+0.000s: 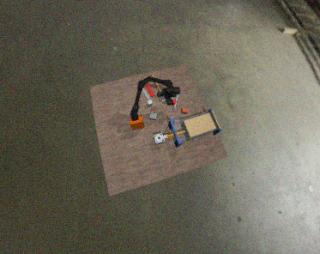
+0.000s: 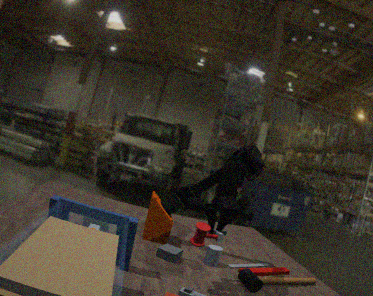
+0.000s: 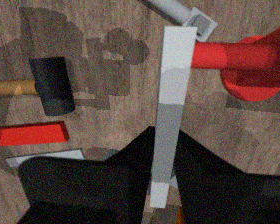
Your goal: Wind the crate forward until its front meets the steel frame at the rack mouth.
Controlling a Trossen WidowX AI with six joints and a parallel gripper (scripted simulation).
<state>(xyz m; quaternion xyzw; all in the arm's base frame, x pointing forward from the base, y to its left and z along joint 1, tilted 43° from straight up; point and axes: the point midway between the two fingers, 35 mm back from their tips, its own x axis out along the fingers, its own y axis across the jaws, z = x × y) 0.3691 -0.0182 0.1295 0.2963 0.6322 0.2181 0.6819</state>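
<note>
Now: the red knob 50 mm ahead of my gripper tip, 40 mm to the right of it and 20 mm above it. Also, from my gripper tip: grey block (180 mm behind, 150 mm below, 60 mm to the right); thin grey bar (260 mm to the left, 160 mm below, 160 mm behind); winch handle (10 mm to the right, 10 mm ahead, 10 mm above).
</note>
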